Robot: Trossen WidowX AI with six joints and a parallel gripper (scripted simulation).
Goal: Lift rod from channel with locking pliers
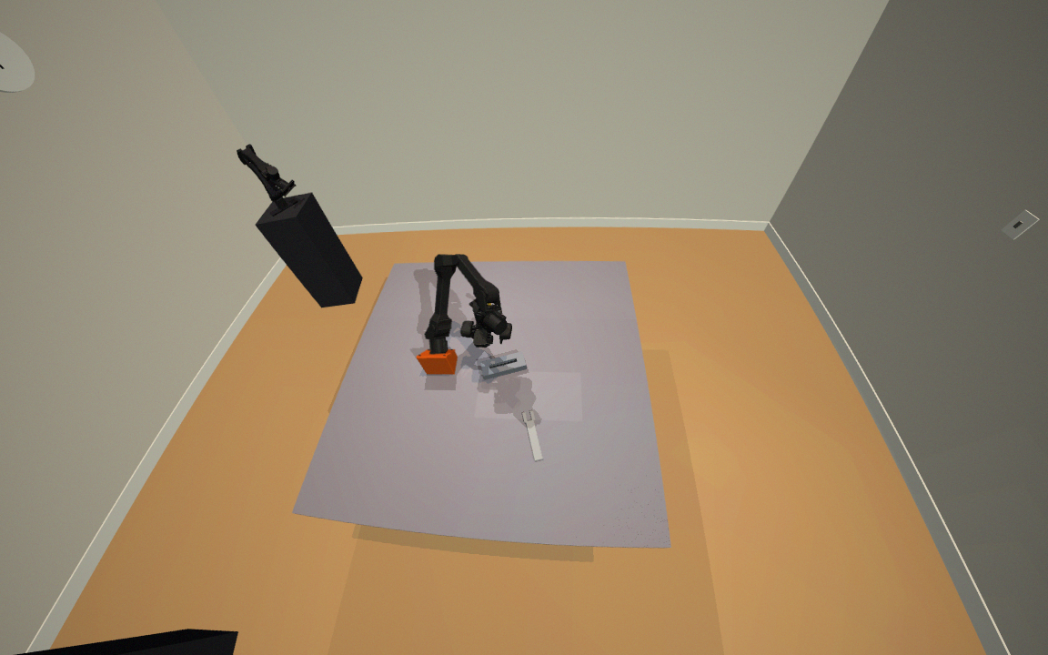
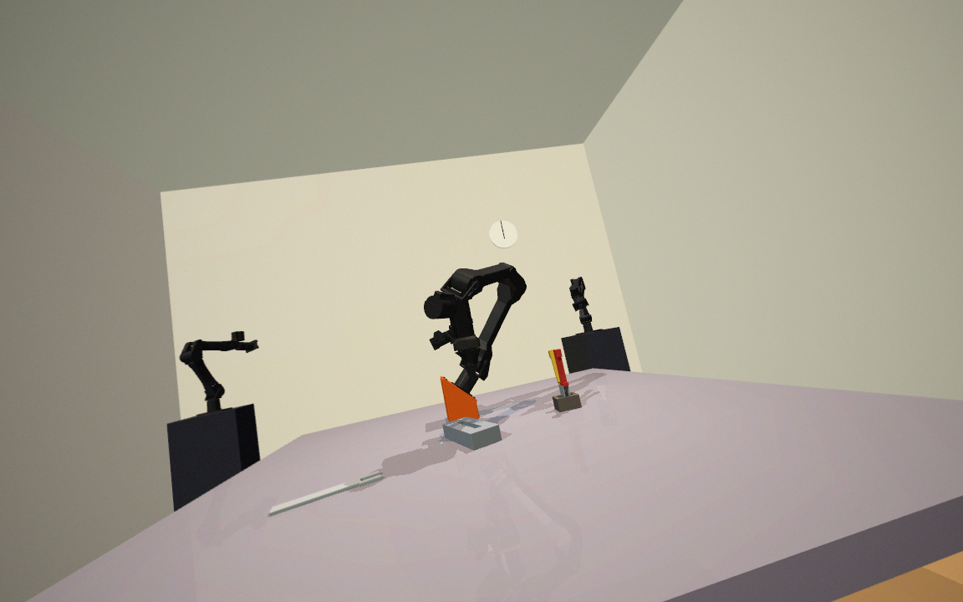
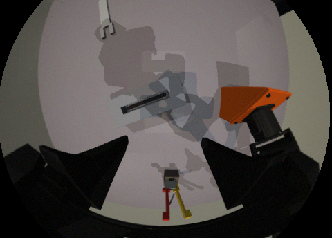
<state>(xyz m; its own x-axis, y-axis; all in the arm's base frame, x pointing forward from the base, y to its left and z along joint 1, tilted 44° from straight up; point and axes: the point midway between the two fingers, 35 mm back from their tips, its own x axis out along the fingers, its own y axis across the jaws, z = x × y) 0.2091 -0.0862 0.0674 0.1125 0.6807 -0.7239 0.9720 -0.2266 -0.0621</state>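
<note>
Right now the yellow handle is 1 cm behind my gripper tip, 25 cm to the left of it and 3 cm below it. From my gripper tip the other things lie so: brown holster: 2 cm ahead, 24 cm to the left, 13 cm below; dark rod: 4 cm ahead, 4 cm to the right, 13 cm below; grey channel block: 4 cm ahead, 4 cm to the right, 12 cm below.
</note>
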